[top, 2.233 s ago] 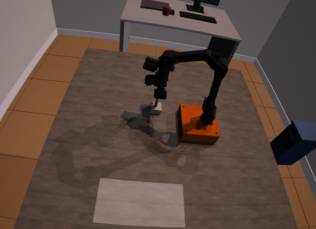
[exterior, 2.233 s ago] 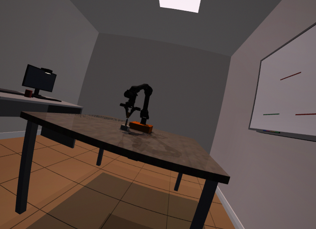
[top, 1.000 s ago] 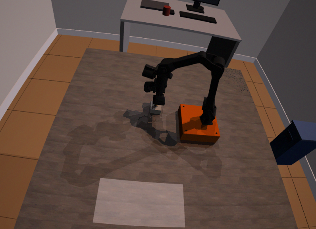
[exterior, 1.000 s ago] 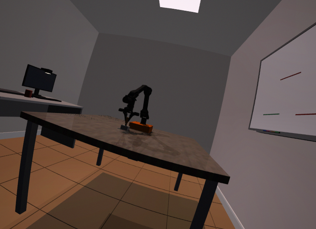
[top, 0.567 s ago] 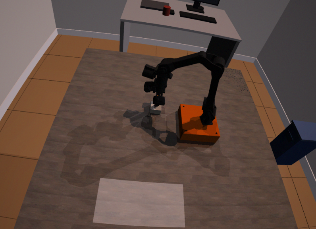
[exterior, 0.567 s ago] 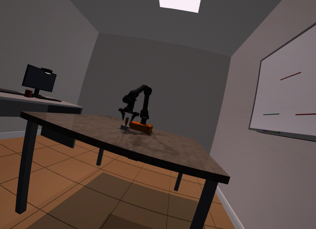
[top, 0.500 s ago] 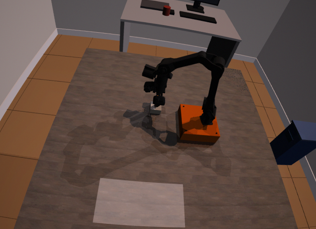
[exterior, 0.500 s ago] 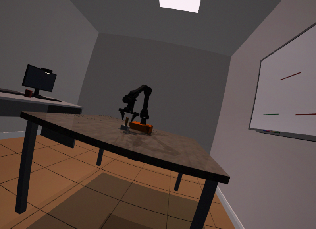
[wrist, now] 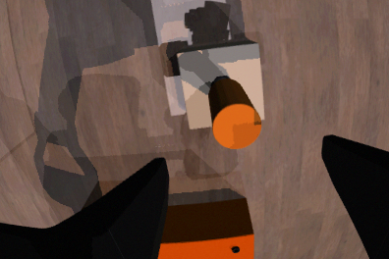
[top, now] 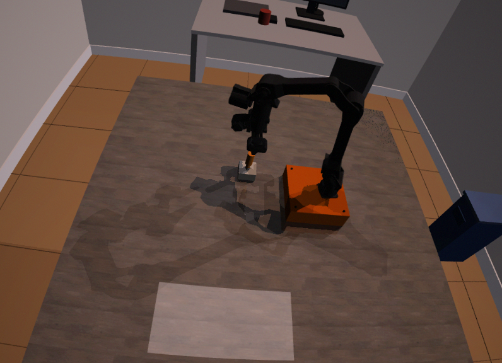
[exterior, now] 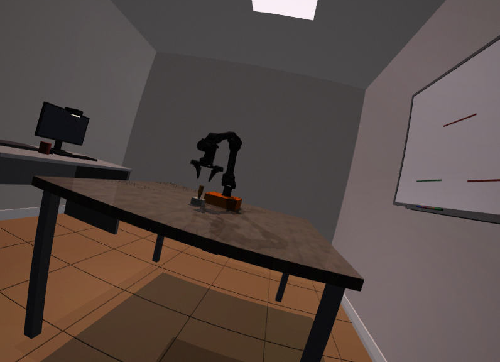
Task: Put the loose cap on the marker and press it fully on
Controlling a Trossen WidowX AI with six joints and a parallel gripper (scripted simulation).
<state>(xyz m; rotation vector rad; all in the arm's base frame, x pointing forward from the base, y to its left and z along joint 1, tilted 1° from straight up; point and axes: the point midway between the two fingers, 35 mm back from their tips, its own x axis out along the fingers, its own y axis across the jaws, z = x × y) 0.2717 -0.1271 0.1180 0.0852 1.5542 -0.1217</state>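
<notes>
Now: gripper tip 6 cm above the orange cap. The rest, counted from my gripper tip: marker: 7 cm below; holder block: 12 cm below.
</notes>
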